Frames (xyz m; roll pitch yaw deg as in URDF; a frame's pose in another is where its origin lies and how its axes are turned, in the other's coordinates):
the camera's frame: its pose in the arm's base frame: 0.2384 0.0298 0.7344 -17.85 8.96 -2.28
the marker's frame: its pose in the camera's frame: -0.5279 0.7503 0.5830 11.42 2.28 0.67
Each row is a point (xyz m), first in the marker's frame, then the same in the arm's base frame.
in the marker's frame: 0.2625 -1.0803 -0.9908
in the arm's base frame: -0.1573 -0.2467 0.2398
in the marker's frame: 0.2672 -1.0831 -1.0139
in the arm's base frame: -0.1574 -0.2521 0.2166
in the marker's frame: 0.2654 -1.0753 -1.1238
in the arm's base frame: -0.1810 -0.2557 0.1091
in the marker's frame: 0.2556 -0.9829 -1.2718
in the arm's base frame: -0.2184 -0.1790 -0.0434
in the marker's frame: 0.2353 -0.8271 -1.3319
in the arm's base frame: -0.2474 -0.0296 -0.1151
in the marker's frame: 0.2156 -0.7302 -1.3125
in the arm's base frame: -0.2610 0.0695 -0.1030
